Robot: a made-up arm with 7 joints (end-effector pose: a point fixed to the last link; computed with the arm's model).
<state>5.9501 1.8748 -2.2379 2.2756 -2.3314 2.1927 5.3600</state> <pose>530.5 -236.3 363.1 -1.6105 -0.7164 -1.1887</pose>
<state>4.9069 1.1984 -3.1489 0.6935 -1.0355 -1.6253 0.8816</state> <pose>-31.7 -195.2 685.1 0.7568 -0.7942 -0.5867</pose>
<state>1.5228 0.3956 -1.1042 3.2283 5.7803 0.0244 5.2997</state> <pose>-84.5 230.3 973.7 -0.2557 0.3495 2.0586</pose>
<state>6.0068 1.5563 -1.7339 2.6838 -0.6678 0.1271 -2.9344</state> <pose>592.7 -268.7 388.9 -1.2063 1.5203 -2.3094</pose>
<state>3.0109 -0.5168 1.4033 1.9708 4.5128 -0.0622 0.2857</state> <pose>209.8 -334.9 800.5 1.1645 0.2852 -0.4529</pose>
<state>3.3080 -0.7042 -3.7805 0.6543 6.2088 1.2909 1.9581</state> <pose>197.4 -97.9 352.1 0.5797 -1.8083 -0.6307</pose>
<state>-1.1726 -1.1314 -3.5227 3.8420 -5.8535 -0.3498 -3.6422</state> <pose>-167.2 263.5 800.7 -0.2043 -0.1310 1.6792</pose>
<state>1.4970 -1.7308 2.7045 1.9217 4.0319 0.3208 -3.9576</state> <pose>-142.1 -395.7 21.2 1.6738 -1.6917 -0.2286</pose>
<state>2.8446 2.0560 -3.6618 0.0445 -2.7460 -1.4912 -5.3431</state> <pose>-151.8 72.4 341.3 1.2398 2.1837 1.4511</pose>
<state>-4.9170 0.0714 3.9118 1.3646 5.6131 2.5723 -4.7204</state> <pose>60.6 -189.4 672.1 0.1961 -1.9628 -1.0029</pose>
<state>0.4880 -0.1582 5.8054 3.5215 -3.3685 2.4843 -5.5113</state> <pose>-230.1 -10.1 816.0 -1.3279 -2.6095 -0.1885</pose>
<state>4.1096 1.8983 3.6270 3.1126 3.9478 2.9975 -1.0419</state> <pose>-182.9 -402.9 223.4 -1.4223 0.0294 -1.2452</pose>
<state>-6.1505 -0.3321 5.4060 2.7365 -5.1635 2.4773 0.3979</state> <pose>-23.6 -28.1 918.8 -2.4443 0.0852 -0.8250</pose>
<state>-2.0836 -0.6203 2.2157 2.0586 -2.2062 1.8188 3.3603</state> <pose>373.6 213.6 802.1 0.4153 0.6289 -2.6022</pose>
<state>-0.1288 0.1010 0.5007 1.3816 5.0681 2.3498 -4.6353</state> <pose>287.6 -11.4 671.9 1.1441 -1.2240 0.5271</pose>
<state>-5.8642 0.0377 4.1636 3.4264 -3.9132 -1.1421 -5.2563</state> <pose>-56.9 4.3 916.5 0.9166 -0.3419 -1.2286</pose>
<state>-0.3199 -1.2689 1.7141 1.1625 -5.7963 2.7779 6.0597</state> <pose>-180.8 230.4 404.1 1.6088 0.4677 -1.0664</pose>
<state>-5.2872 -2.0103 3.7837 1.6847 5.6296 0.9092 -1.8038</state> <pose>41.4 -300.9 -32.1 -2.2186 -0.5327 -0.9550</pose>
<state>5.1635 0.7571 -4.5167 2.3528 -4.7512 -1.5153 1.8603</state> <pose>274.6 -279.6 695.6 1.9558 1.1146 0.2150</pose>
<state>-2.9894 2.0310 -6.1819 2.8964 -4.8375 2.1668 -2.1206</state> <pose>-449.0 -183.1 111.1 1.3048 -0.6885 1.9621</pose>
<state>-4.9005 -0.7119 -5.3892 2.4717 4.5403 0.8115 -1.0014</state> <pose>-197.6 -263.3 950.2 0.2132 0.2665 2.4454</pose>
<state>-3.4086 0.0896 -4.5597 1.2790 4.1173 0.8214 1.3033</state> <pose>-80.6 -351.8 692.4 1.0131 -0.9909 -0.0339</pose>
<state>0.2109 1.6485 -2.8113 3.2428 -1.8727 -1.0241 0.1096</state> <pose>530.6 12.9 327.6 -0.7966 1.8772 -1.6843</pose>
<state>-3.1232 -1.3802 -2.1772 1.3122 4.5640 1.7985 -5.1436</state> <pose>361.2 202.4 210.1 2.1381 0.7514 0.1218</pose>
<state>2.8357 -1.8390 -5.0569 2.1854 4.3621 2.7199 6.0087</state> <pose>454.5 -235.2 392.0 -1.1996 -0.7775 -0.8136</pose>
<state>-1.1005 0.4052 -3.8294 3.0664 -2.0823 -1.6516 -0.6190</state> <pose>27.1 -114.9 858.1 -1.4651 0.0055 1.4466</pose>
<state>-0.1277 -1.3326 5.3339 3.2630 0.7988 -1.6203 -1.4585</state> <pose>-457.7 91.7 413.1 -2.4355 -1.6963 -0.0285</pose>
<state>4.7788 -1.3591 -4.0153 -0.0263 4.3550 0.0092 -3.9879</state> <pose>0.6 45.8 322.6 1.7326 0.3391 -0.2024</pose>
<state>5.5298 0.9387 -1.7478 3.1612 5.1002 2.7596 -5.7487</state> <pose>241.9 -237.9 758.4 -0.8961 -1.5932 -0.2002</pose>
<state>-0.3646 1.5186 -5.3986 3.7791 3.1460 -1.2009 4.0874</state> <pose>465.8 -197.0 440.3 -1.2058 1.5265 -0.7948</pose>
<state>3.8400 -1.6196 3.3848 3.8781 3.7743 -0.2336 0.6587</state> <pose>415.0 370.0 513.6 0.4814 1.1845 1.9450</pose>
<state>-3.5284 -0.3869 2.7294 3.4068 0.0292 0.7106 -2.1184</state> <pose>164.3 -29.4 1009.0 0.5337 0.6214 0.2051</pose>
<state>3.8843 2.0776 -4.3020 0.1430 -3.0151 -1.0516 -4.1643</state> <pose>-83.8 -81.7 352.3 -1.0797 -1.1667 -1.2529</pose>
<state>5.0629 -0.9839 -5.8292 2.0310 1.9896 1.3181 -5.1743</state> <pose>54.6 358.6 874.2 -1.5917 0.3613 -0.5912</pose>
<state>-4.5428 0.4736 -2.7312 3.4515 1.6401 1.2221 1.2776</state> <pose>-52.8 375.9 881.3 -1.6990 -0.2230 -1.3611</pose>
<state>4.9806 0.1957 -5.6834 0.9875 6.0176 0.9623 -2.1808</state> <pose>241.1 -235.7 512.4 -2.0594 -2.2136 0.1703</pose>
